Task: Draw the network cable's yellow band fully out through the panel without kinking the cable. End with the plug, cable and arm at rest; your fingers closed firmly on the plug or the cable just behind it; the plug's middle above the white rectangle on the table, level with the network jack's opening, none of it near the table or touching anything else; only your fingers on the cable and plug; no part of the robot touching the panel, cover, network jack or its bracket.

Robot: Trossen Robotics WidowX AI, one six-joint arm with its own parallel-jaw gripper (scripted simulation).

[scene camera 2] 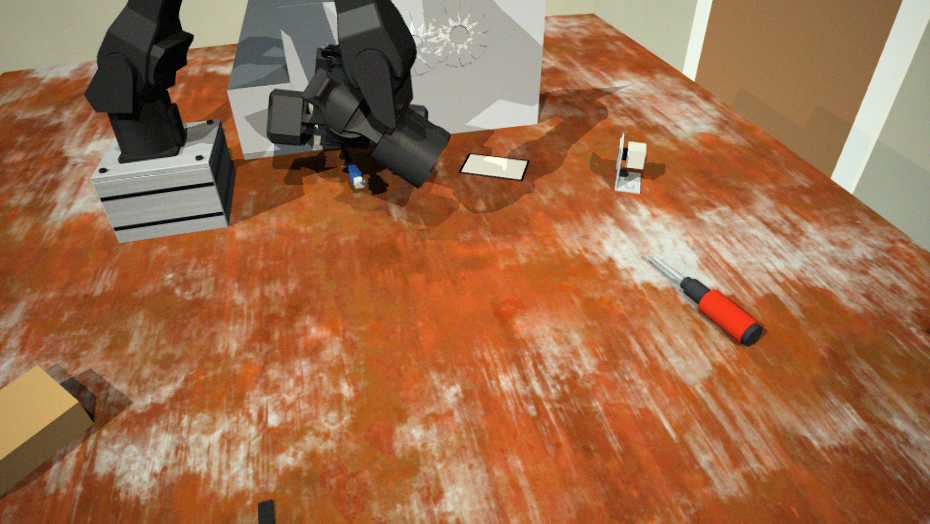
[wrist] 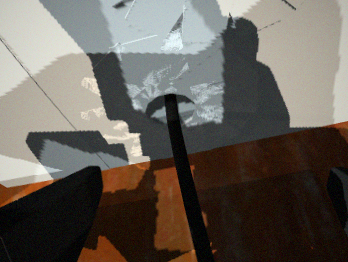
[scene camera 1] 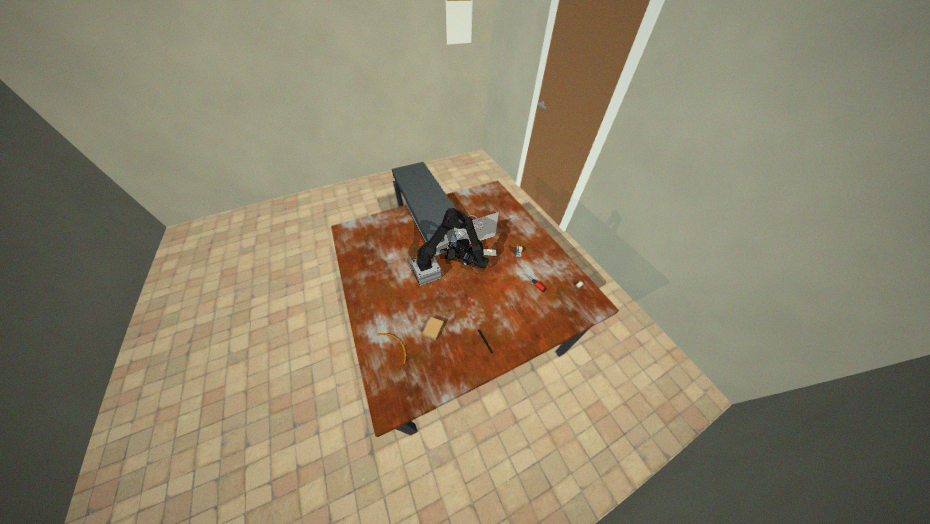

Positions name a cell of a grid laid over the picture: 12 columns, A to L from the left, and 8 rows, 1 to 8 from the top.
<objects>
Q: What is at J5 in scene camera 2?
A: A red-handled screwdriver.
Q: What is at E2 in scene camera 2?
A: My gripper.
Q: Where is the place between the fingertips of my gripper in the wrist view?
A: H6
</objects>
